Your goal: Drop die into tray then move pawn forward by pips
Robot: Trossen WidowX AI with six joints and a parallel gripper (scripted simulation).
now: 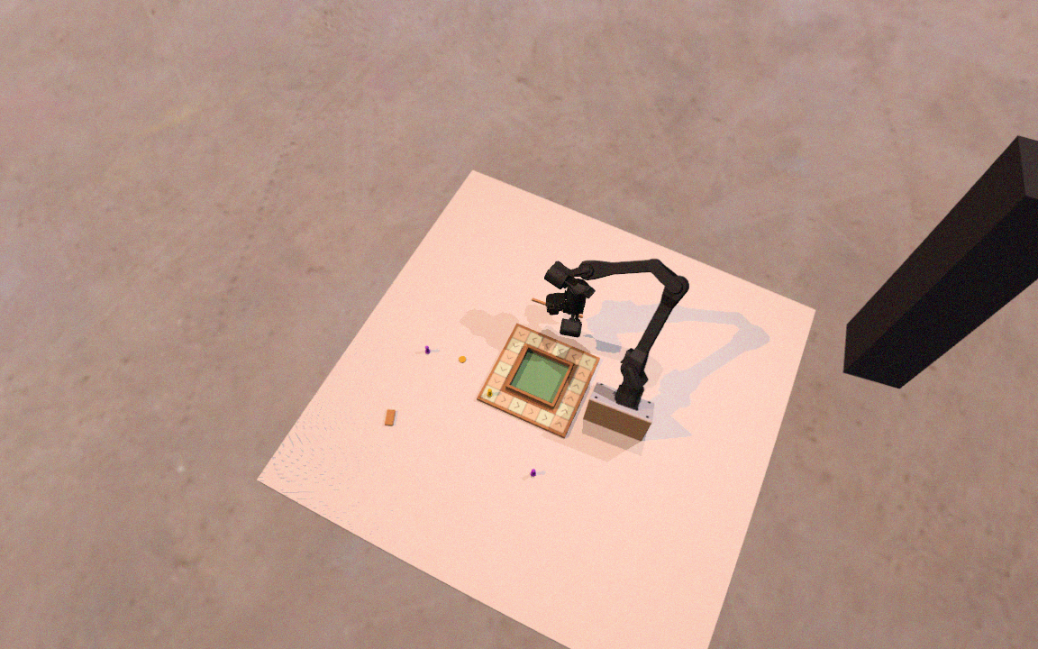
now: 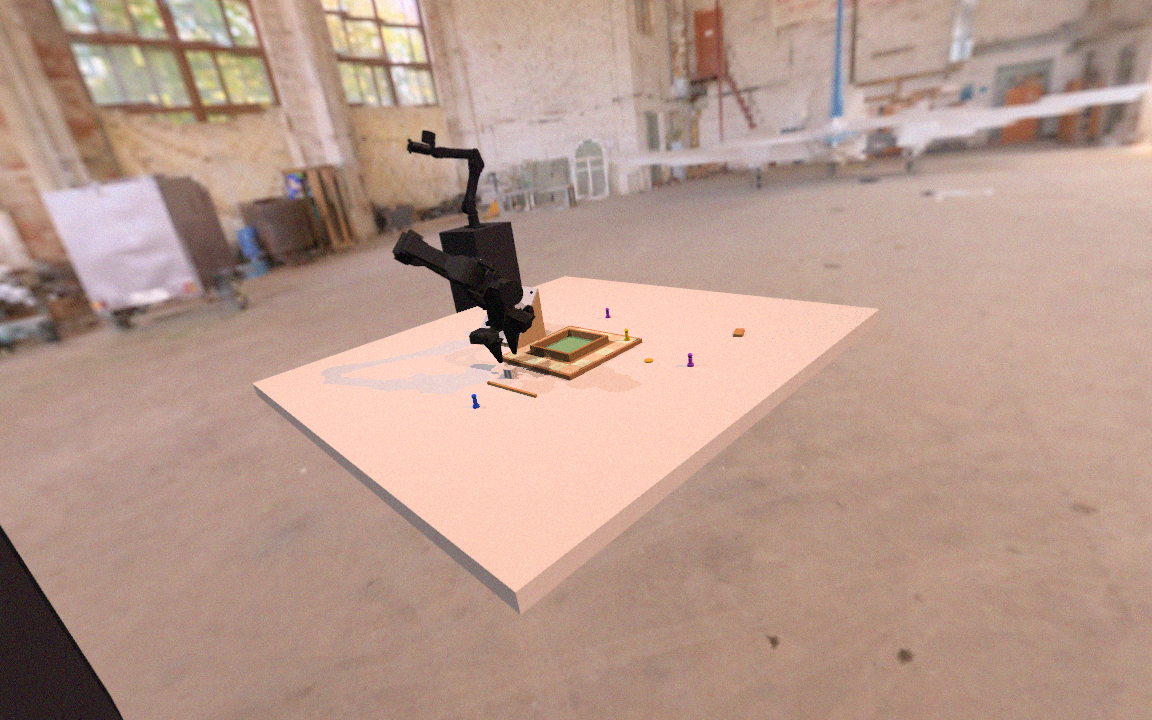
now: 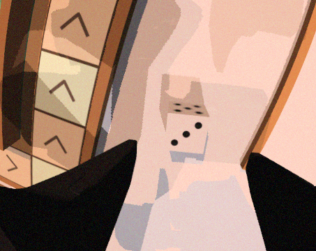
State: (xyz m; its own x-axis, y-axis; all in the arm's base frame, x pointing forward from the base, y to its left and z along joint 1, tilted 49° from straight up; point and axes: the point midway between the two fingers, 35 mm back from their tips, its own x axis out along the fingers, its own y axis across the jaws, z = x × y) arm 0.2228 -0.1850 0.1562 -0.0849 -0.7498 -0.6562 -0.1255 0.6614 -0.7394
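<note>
Now: the white die 40 mm below my gripper tip. The rest, counted from my gripper tip: green dice tray (40 mm ahead, 200 mm to the left, 50 mm below); then blue pawn (40 mm ahead, 160 mm to the right, 40 mm below); then thin stick (60 mm ahead, 60 mm to the right, 50 mm below).
</note>
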